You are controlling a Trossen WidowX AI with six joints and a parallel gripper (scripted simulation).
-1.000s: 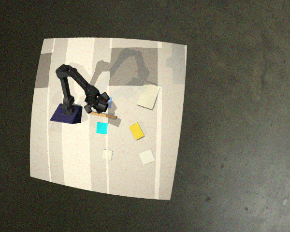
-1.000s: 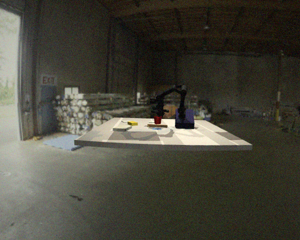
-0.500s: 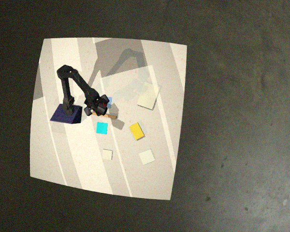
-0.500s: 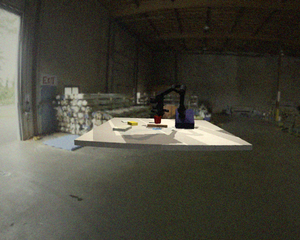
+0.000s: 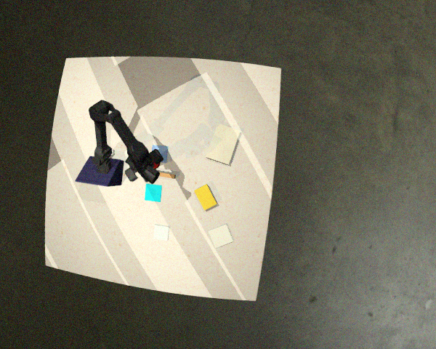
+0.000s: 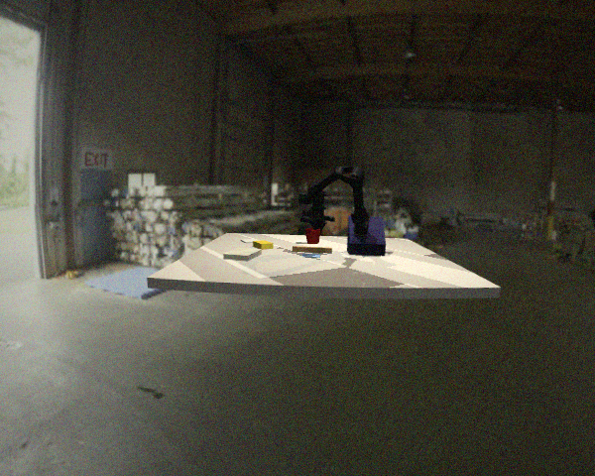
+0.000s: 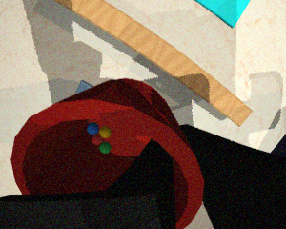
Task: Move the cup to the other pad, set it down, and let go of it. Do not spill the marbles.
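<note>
The cyan pad lies 3 cm ahead of my gripper tip, 13 cm to the right of it and 10 cm below it. Round my gripper tip: red cup 2 cm ahead, 2 cm to the left; then light blue pad 2 cm ahead, 7 cm to the left, 10 cm below; then wooden bar 2 cm ahead, 3 cm to the right, 8 cm below.
</note>
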